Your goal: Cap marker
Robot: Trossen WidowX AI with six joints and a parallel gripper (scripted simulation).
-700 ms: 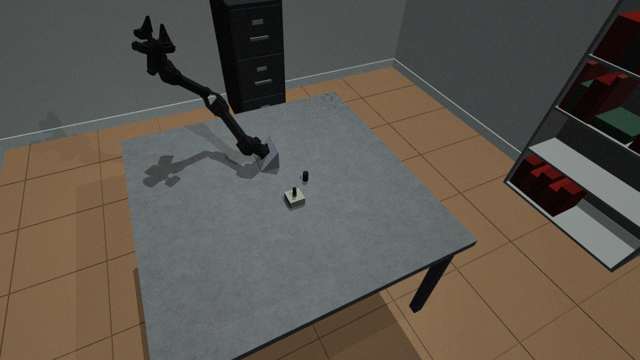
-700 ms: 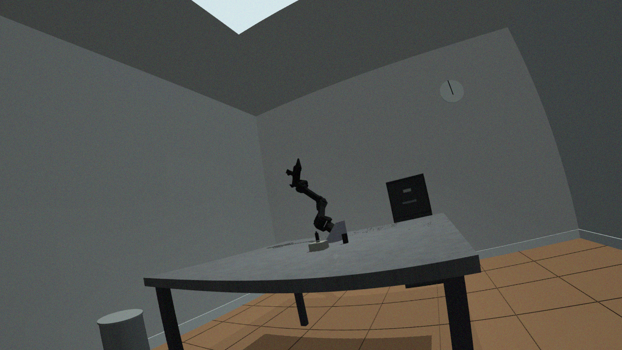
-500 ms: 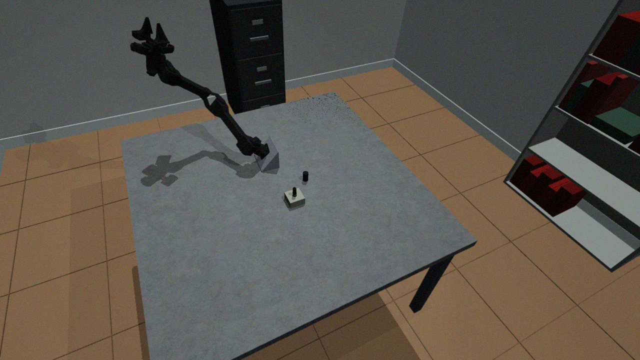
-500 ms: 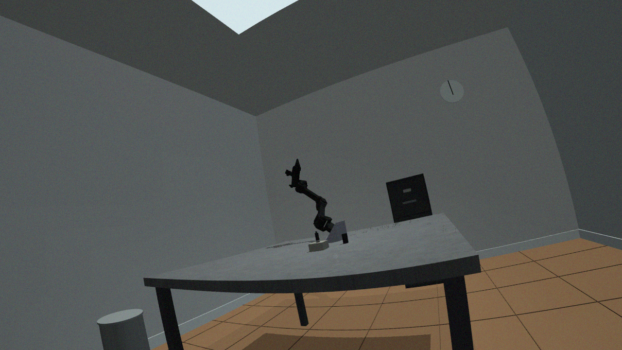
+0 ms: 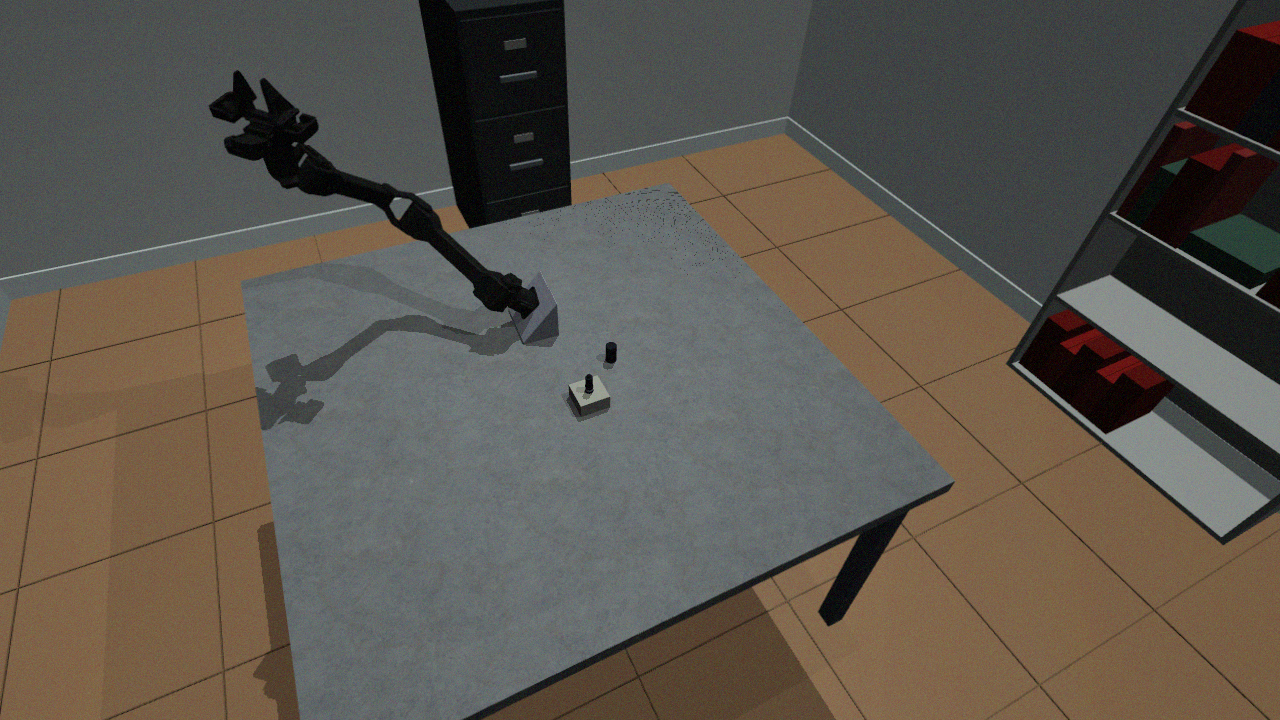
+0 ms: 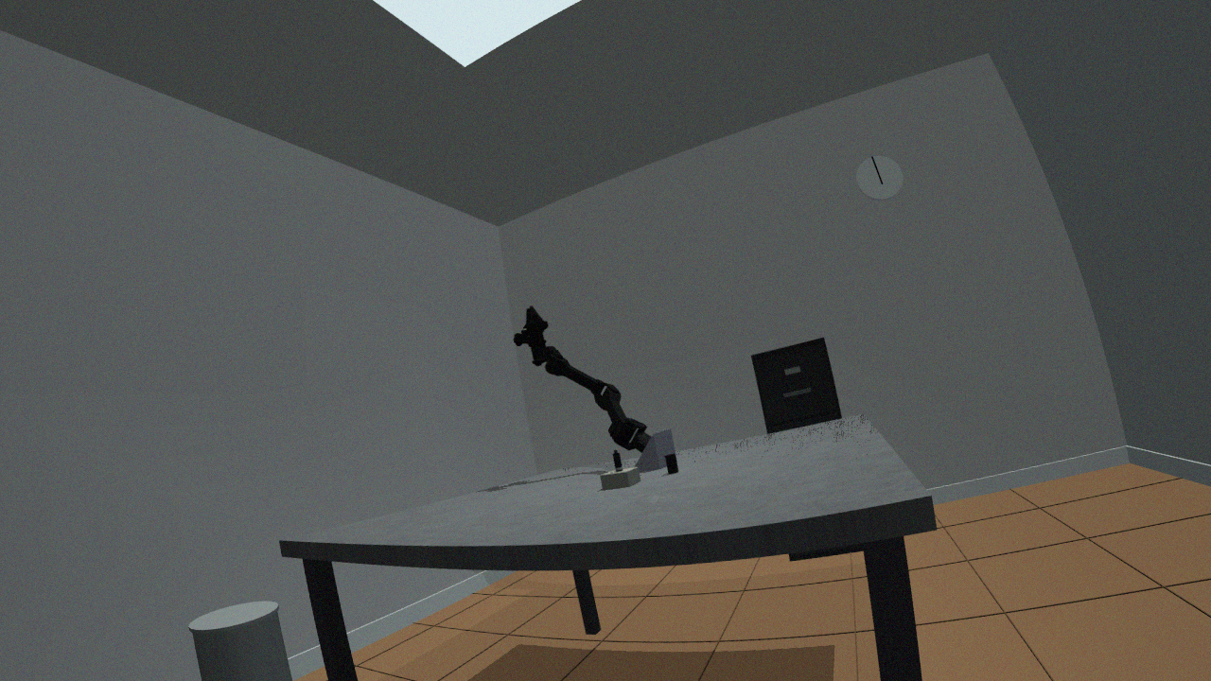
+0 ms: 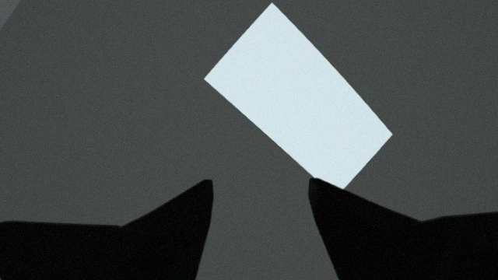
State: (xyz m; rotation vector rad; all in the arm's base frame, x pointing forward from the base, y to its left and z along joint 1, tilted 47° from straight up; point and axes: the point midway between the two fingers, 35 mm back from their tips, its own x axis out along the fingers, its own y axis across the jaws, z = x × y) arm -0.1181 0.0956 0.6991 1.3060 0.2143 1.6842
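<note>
My gripper tip is now 620 mm above the dark cap, 600 mm to the right of it and 250 mm short of it. The rest, counted from my gripper tip: holder block (630 mm below, 520 mm to the left, 370 mm ahead).
</note>
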